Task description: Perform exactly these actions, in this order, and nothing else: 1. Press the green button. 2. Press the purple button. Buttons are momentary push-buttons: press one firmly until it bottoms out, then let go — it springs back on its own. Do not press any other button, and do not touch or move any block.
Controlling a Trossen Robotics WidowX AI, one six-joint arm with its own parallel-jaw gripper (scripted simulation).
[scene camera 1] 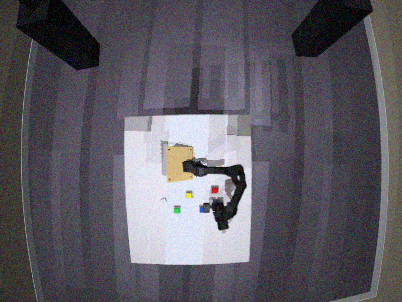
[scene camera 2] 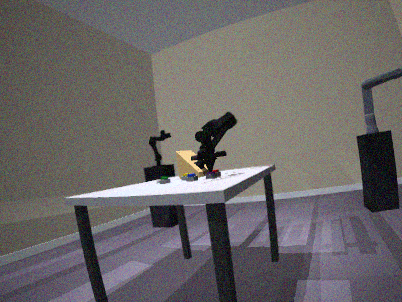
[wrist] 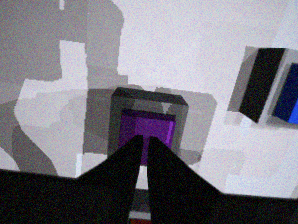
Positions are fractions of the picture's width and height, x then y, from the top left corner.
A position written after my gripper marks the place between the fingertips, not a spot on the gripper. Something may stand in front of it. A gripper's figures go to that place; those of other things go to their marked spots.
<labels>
My gripper (wrist: 0.49, 0.64) is 11 cm from the lens. A purple button (wrist: 0.45, 0.55): 10 cm from the lens.
</labels>
